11 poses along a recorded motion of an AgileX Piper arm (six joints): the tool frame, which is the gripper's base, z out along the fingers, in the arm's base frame.
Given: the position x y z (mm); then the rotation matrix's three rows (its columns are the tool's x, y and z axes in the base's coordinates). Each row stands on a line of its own.
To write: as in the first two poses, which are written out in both.
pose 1, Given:
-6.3 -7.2 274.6
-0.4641 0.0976 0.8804
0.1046 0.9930 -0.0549
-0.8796 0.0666 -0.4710
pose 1, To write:
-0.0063 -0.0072 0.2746
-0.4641 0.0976 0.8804
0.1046 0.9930 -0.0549
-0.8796 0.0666 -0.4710

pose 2, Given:
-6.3 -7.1 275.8
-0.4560 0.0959 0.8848
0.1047 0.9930 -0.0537
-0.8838 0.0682 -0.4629
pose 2, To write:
-0.0063 -0.0071 0.2758
-0.4560 0.0959 0.8848
0.1047 0.9930 -0.0537
-0.8838 0.0682 -0.4629

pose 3, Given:
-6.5 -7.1 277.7
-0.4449 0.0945 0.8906
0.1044 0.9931 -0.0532
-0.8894 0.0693 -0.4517
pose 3, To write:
-0.0065 -0.0071 0.2777
-0.4449 0.0945 0.8906
0.1044 0.9931 -0.0532
-0.8894 0.0693 -0.4517

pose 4, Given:
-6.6 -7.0 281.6
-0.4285 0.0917 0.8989
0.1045 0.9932 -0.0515
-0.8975 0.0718 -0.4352
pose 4, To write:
-0.0066 -0.0070 0.2816
-0.4285 0.0917 0.8989
0.1045 0.9932 -0.0515
-0.8975 0.0718 -0.4352

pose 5, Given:
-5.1 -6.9 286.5
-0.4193 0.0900 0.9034
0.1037 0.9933 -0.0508
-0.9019 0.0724 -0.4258
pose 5, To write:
-0.0051 -0.0069 0.2865
-0.4193 0.0900 0.9034
0.1037 0.9933 -0.0508
-0.9019 0.0724 -0.4258

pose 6, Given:
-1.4 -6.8 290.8
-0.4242 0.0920 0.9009
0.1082 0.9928 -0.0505
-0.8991 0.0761 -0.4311
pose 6, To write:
-0.0014 -0.0068 0.2908
-0.4242 0.0920 0.9009
0.1082 0.9928 -0.0505
-0.8991 0.0761 -0.4311

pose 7, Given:
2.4 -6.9 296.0
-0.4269 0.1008 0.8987
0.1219 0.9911 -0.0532
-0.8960 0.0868 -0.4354
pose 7, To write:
0.0024 -0.0069 0.2960
-0.4269 0.1008 0.8987
0.1219 0.9911 -0.0532
-0.8960 0.0868 -0.4354

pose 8, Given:
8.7 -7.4 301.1
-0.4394 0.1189 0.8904
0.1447 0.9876 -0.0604
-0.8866 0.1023 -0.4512
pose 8, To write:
0.0087 -0.0074 0.3011
-0.4394 0.1189 0.8904
0.1447 0.9876 -0.0604
-0.8866 0.1023 -0.4512

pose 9, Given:
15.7 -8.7 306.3
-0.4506 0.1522 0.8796
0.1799 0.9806 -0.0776
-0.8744 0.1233 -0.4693
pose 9, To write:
0.0157 -0.0087 0.3063
-0.4506 0.1522 0.8796
0.1799 0.9806 -0.0776
-0.8744 0.1233 -0.4693

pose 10, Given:
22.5 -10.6 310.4
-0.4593 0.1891 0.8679
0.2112 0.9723 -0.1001
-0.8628 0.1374 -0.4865
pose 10, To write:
0.0225 -0.0106 0.3104
-0.4593 0.1891 0.8679
0.2112 0.9723 -0.1001
-0.8628 0.1374 -0.4865

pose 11, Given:
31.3 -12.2 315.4
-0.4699 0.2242 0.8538
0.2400 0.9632 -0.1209
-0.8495 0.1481 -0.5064
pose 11, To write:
0.0313 -0.0122 0.3154
-0.4699 0.2242 0.8538
0.2400 0.9632 -0.1209
-0.8495 0.1481 -0.5064

